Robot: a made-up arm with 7 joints.
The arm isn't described. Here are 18 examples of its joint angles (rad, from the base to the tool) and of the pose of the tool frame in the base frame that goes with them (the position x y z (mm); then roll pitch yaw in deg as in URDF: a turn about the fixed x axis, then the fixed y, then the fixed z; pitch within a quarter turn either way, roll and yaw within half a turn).
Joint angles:
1: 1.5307 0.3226 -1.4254 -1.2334 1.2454 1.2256 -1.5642
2: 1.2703 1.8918 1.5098 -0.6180 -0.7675 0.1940 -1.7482
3: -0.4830 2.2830 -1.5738 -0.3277 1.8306 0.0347 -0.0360
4: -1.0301 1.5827 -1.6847 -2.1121 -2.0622 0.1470 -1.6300
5: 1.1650 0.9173 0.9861 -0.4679 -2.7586 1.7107 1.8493
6: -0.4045 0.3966 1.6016 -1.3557 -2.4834 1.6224 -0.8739
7: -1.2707 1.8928 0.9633 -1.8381 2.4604 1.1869 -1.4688
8: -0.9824 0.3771 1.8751 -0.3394 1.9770 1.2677 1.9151
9: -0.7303 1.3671 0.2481 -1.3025 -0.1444 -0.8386 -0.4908
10: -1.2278 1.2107 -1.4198 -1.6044 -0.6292 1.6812 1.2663
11: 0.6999 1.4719 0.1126 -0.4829 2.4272 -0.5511 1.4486
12: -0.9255 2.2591 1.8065 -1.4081 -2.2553 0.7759 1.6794
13: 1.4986 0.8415 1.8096 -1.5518 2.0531 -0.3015 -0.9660
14: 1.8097 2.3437 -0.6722 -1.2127 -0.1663 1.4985 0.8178
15: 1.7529 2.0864 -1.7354 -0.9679 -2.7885 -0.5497 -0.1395
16: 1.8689 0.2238 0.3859 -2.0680 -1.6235 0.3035 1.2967
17: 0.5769 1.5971 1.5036 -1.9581 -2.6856 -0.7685 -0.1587
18: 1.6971 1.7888 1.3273 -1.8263 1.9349 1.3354 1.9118
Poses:
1: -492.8 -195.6 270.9 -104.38 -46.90 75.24
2: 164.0 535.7 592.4 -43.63 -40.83 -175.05
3: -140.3 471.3 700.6 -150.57 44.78 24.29
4: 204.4 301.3 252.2 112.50 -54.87 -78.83
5: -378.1 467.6 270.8 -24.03 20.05 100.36
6: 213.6 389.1 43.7 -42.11 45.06 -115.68
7: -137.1 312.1 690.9 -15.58 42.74 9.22
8: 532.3 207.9 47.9 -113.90 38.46 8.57
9: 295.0 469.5 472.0 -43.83 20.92 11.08
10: 453.0 235.8 258.3 -135.19 27.92 -21.12
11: -68.6 562.8 324.5 -48.12 -68.85 -130.54
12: -353.1 279.7 693.6 98.56 -64.03 -164.06
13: -241.1 405.5 489.2 -127.62 17.77 0.61
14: 128.4 561.0 386.9 -12.70 -18.08 140.56
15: 21.5 488.3 598.8 -83.05 53.49 112.09
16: -370.9 52.8 267.7 72.69 59.89 -121.73
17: 113.7 343.4 592.2 -60.60 -47.64 171.64
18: 266.9 434.2 394.6 89.34 9.35 20.75
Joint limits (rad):
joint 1: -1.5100..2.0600
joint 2: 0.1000..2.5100
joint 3: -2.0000..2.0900
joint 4: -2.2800..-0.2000
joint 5: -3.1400..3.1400
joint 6: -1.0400..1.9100
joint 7: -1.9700..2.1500
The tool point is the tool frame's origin. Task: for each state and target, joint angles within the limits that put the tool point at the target. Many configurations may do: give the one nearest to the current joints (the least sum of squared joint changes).
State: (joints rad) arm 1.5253 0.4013 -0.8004 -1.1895 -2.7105 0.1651 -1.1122
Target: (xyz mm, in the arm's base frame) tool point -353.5 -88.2 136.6
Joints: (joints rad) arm 1.4361 0.3846 -0.7744 -1.6882 -2.6869 0.1181 -1.1014
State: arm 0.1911 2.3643 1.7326 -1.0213 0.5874 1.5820 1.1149
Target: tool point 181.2 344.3 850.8
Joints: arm 0.3857 2.1772 1.6277 -0.9895 0.5880 1.5779 1.1070
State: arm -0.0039 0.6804 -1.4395 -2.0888 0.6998 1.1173 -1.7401
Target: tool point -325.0 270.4 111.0
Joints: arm 0.6317 1.1079 -1.8381 -1.5711 0.7632 1.1447 -1.7341
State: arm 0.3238 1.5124 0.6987 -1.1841 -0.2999 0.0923 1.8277
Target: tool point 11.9 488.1 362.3
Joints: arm 0.7495 1.1554 1.1984 -1.6496 -0.2769 0.0379 1.8890
